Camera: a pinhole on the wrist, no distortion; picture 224 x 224 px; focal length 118.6 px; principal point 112.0 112.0 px. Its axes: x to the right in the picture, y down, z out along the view. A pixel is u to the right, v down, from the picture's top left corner.
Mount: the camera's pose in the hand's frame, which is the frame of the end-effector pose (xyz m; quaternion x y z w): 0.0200 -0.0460 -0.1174 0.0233 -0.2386 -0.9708 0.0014
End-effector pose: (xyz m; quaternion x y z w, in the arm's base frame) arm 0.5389 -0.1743 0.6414 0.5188 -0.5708 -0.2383 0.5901
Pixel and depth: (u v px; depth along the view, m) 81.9 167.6 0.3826
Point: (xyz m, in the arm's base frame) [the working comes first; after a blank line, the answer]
In the camera's frame: -0.0971 0.1794 0.3826

0.2858 -0.3740 0.6012
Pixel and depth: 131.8 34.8 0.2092
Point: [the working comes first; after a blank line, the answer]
In the camera's frame: 0.0349 -0.1362 0.2092

0.4774 -0.0954 0.7822
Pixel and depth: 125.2 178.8 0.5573
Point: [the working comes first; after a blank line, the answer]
In the camera's frame: 0.0620 0.3139 0.5573

0.0657 -0.3127 0.4539
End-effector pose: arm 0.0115 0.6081 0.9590 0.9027 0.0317 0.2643 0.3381
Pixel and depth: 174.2 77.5 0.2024
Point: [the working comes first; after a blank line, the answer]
In the camera's frame: 0.1061 -0.0589 0.2024

-0.0670 0.4923 0.9588
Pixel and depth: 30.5 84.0 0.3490
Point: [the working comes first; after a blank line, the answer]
In the camera's frame: -0.2398 -0.0824 0.3490

0.2796 0.4207 1.0871
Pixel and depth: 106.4 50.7 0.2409
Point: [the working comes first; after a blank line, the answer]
In the camera's frame: -0.0114 -0.1245 0.2409

0.0277 0.4547 1.0548
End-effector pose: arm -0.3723 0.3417 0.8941 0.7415 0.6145 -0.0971 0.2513
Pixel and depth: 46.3 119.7 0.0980
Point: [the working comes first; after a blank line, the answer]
In the camera's frame: -0.0543 0.0064 0.0980

-0.3660 0.4149 0.8828
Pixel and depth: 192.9 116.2 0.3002
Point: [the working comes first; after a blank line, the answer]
In the camera's frame: 0.2048 0.0106 0.3002

-0.3158 0.0901 0.8813
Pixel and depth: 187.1 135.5 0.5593
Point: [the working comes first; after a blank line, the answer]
In the camera's frame: 0.3542 0.1108 0.5593

-0.2800 -0.1854 0.7320
